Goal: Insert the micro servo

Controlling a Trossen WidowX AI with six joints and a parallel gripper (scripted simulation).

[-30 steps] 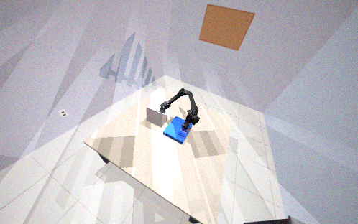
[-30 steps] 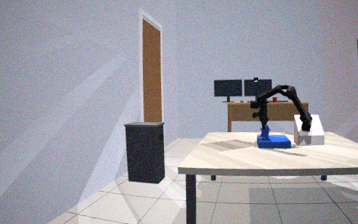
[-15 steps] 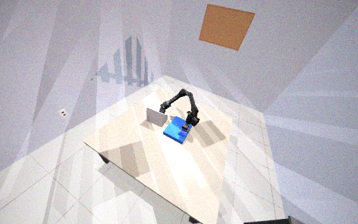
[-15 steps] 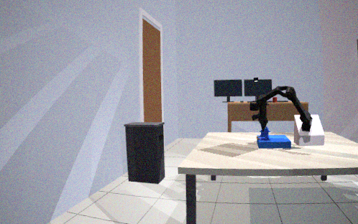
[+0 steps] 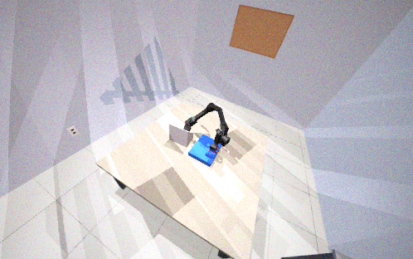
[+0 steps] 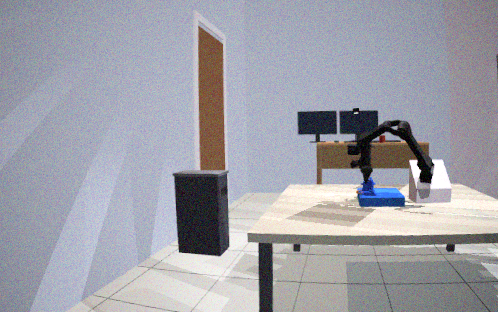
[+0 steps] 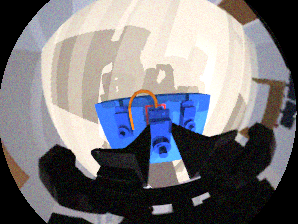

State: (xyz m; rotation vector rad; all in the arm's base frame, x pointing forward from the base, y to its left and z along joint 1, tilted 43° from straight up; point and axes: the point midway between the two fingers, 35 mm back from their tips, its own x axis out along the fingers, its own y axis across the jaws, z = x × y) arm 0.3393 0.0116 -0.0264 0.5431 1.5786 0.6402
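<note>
Right now my gripper tip is 120 mm past the blue deck and 80 mm above it.
</note>
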